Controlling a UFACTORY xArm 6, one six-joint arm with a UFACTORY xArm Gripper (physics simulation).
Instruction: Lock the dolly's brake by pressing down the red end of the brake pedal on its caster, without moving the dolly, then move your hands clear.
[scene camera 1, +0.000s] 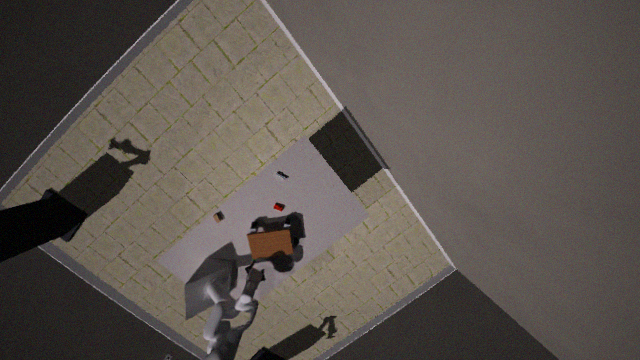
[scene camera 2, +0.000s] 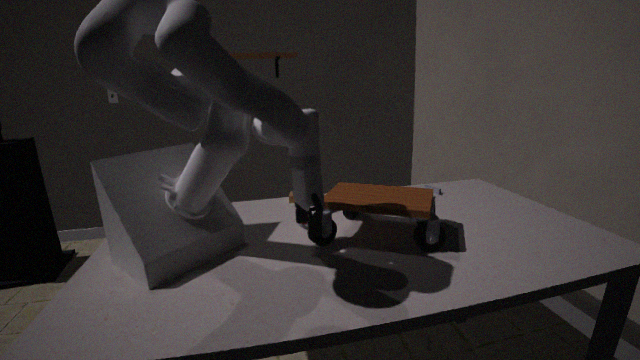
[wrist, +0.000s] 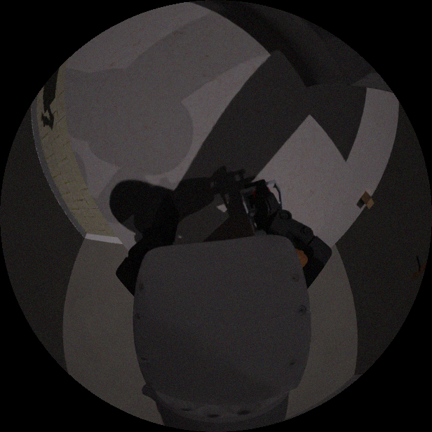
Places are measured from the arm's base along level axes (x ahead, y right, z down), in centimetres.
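Pixels of known places: gripper, between the fingertips: (scene camera 1: 257, 266) (scene camera 2: 308, 228); arm's base, origin of its link: (scene camera 1: 213, 285) (scene camera 2: 188, 199).
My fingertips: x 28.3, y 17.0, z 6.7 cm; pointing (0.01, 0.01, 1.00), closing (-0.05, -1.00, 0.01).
Ahead of a thing's pixels: the offset from my fingertips to its top centre. Level surfaces: height alone.
The dolly @[dy -5.0, dx +23.2, dz -3.9 cm] (scene camera 1: 270, 243) (scene camera 2: 380, 198) has an orange-brown wooden deck and stands upright on its casters. The caster @[dy -6.7, dx +5.8, dz -1.6 cm] (scene camera 2: 327, 232) nearest the arm base has a black wheel and a metal bracket (wrist: 278, 192). My gripper (scene camera 1: 256, 271) (scene camera 2: 309, 220) (wrist: 213, 198) is open and points down at this caster, beside the deck's near end. In the wrist view one black finger overlaps the bracket, and small red bits of the pedal (wrist: 268, 189) show around its tip. The finger hides most of the pedal, so its tilt and any contact cannot be told.
The arm's grey pedestal (scene camera 1: 195, 300) (scene camera 2: 125, 215) stands on the table @[dz +8.7 cm] (scene camera 1: 330, 200) (scene camera 2: 525, 240) close to the dolly. A red block @[dy -18.2, dx +44.9, dz +6.3 cm] (scene camera 1: 279, 206), a tan block @[dy -46.7, dx +9.2, dz +5.6 cm] (scene camera 1: 218, 216) (wrist: 367, 200) and a small silver-and-black item @[dy -32.1, dx +64.9, dz +6.6 cm] (scene camera 1: 282, 174) lie on the dolly's far side.
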